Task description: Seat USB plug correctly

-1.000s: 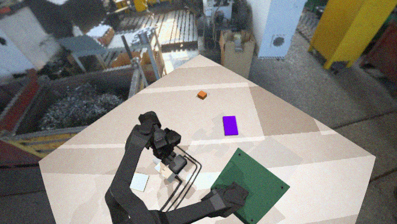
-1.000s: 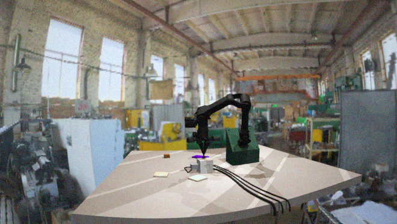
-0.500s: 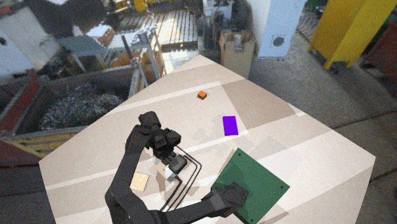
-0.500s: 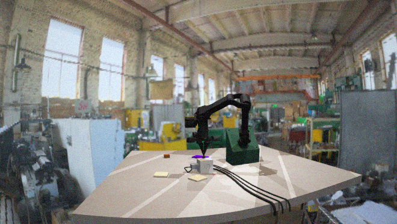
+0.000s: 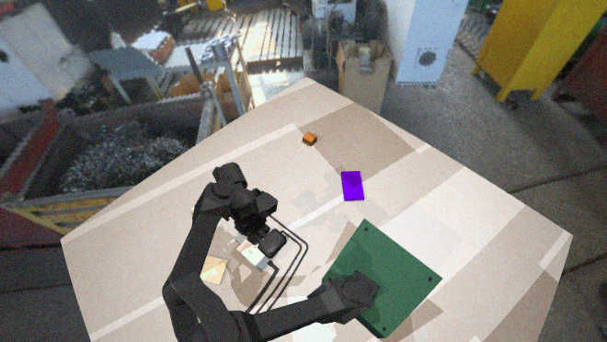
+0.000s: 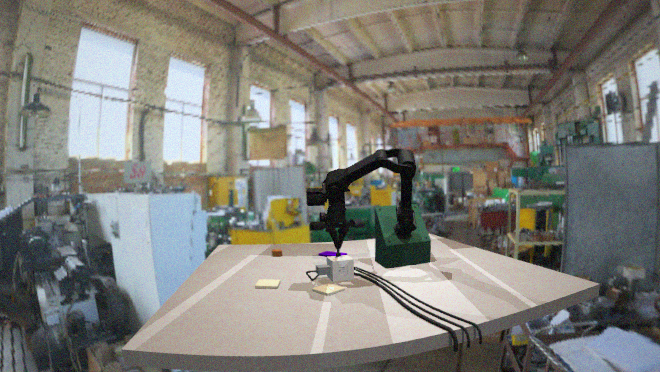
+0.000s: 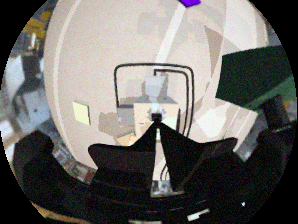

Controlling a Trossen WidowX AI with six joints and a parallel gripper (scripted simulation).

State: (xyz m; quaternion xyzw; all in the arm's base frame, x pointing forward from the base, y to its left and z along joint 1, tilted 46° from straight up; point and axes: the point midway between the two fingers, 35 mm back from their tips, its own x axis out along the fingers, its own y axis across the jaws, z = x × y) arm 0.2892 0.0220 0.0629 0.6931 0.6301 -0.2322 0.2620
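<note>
Now: gripper tip 2 cm above the dark USB plug. Also, from my gripper tip: orange block 17 cm ahead, 44 cm to the right, 9 cm below; flat purple card 8 cm behind, 36 cm to the right, 10 cm below.
</note>
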